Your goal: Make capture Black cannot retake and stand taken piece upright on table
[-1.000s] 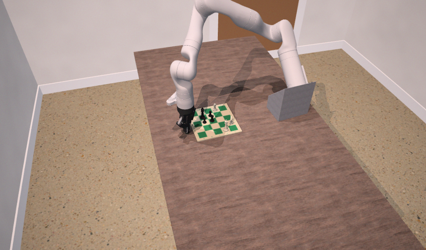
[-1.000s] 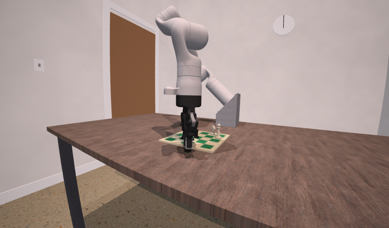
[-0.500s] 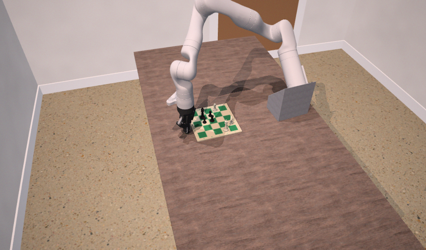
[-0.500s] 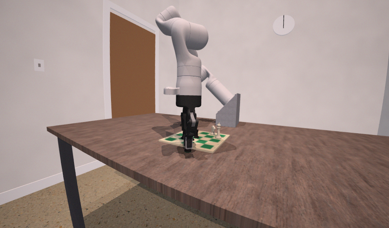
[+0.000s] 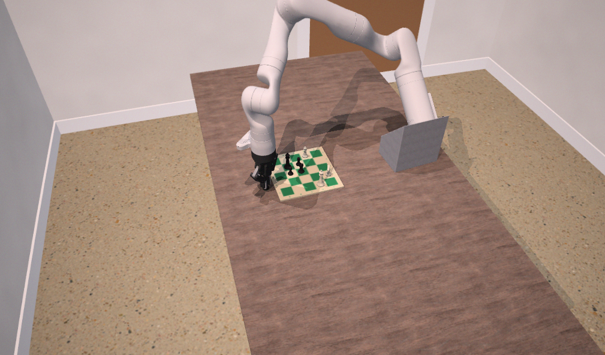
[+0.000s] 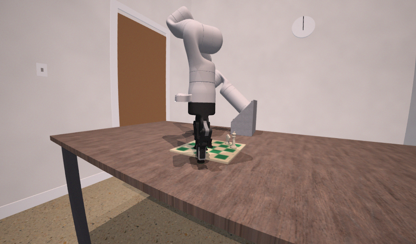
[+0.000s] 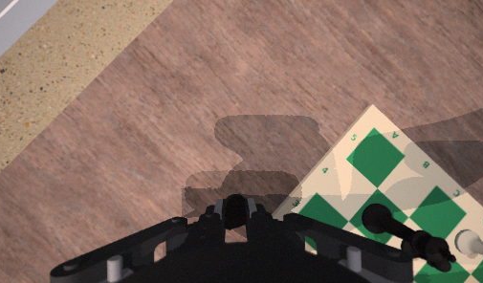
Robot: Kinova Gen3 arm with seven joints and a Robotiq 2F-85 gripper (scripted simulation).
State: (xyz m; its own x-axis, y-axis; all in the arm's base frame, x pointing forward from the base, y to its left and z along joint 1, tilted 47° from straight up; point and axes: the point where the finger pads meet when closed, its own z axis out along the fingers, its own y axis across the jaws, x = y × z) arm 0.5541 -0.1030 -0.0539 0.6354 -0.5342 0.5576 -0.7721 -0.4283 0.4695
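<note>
Right now my hand is 100 mm past the black king and 70 mm to the left of it. The rest, counted from my hand: cream chessboard: 140 mm behind, 30 mm to the right, 30 mm below; then white pawn: 180 mm behind, 100 mm to the right, 10 mm below.
</note>
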